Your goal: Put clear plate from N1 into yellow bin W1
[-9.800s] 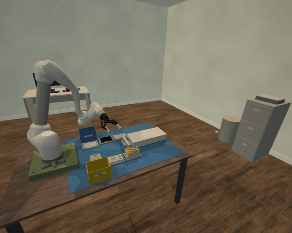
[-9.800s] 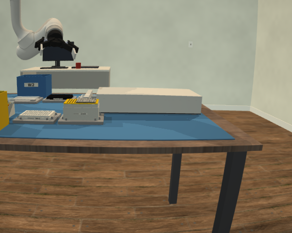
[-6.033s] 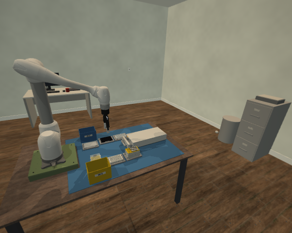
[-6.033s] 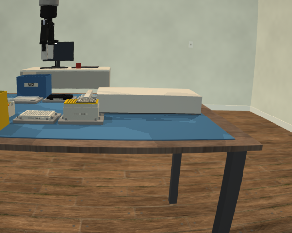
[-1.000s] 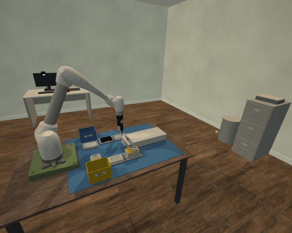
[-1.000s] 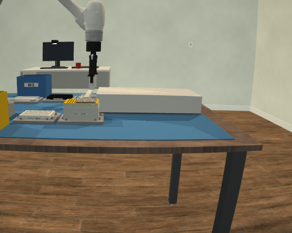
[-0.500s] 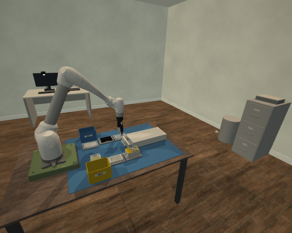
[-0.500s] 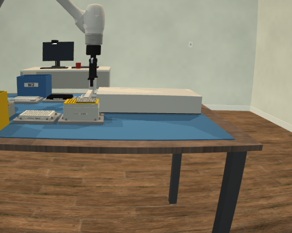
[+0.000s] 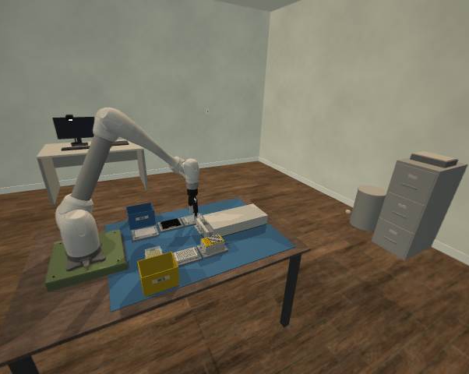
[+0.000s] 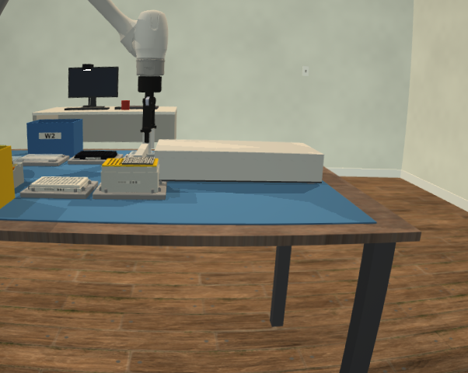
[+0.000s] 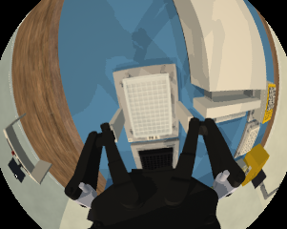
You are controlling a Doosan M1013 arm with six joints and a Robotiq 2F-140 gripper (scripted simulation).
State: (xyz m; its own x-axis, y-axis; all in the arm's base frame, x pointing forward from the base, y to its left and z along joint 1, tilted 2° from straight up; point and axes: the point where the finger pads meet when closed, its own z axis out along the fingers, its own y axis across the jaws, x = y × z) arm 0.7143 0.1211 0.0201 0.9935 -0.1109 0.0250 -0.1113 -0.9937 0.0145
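Now: hand 4 cm above the clear plate. From my hand the other things lie so: grey nest: 5 cm below; black plate: 17 cm behind, 2 cm to the left, 4 cm below; blue bin W2: 34 cm behind, 17 cm to the left, 2 cm below.
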